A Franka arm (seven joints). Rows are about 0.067 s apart.
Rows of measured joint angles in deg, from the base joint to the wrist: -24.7 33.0 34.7 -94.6 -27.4 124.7 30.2; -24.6 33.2 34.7 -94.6 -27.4 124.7 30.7; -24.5 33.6 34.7 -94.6 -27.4 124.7 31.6; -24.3 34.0 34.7 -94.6 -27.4 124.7 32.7; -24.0 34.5 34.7 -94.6 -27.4 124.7 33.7; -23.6 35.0 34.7 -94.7 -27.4 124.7 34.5; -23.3 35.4 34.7 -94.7 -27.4 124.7 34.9; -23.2 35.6 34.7 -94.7 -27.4 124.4 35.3; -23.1 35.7 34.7 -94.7 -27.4 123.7 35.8; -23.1 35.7 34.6 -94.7 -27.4 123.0 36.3; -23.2 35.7 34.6 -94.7 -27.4 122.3 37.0; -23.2 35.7 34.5 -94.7 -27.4 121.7 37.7
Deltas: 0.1 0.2 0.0 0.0 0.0 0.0 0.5; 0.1 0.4 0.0 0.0 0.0 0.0 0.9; 0.2 0.4 0.0 0.0 0.0 0.0 1.1; 0.3 0.5 0.0 0.0 0.0 0.0 1.0; 0.4 0.5 0.0 -0.1 0.0 0.0 0.8; 0.3 0.4 0.0 0.0 0.0 0.0 0.4; 0.1 0.2 0.0 0.0 0.0 -0.3 0.4; 0.1 0.1 0.0 0.0 0.0 -0.7 0.5; 0.0 0.0 -0.1 0.0 0.0 -0.7 0.5; -0.1 0.0 0.0 0.0 0.0 -0.7 0.7; 0.0 0.0 -0.1 0.0 0.0 -0.6 0.7
